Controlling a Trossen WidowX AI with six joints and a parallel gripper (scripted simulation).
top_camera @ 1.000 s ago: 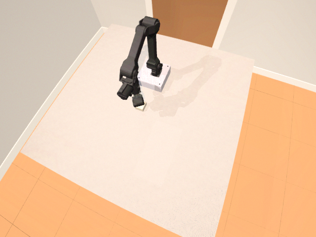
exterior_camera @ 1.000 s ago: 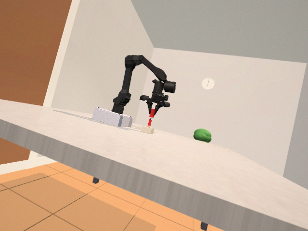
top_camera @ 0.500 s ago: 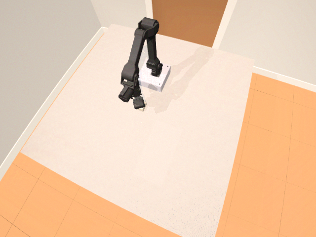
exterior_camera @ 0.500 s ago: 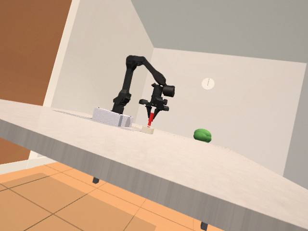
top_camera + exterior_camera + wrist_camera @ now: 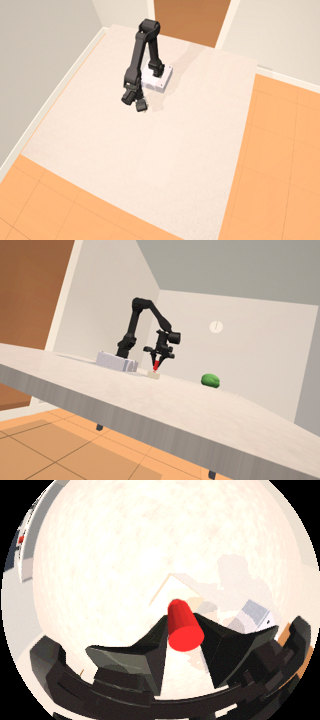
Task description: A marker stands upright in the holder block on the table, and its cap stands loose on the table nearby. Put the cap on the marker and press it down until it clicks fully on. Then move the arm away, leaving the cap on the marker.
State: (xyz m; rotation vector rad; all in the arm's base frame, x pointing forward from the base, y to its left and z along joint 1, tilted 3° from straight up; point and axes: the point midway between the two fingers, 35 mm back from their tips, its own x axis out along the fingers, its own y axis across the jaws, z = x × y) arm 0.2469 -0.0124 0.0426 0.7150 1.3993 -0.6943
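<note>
Now: gripper tip 10 mm below the red cap. Round my gripper tip: holder block: 50 mm below.
</note>
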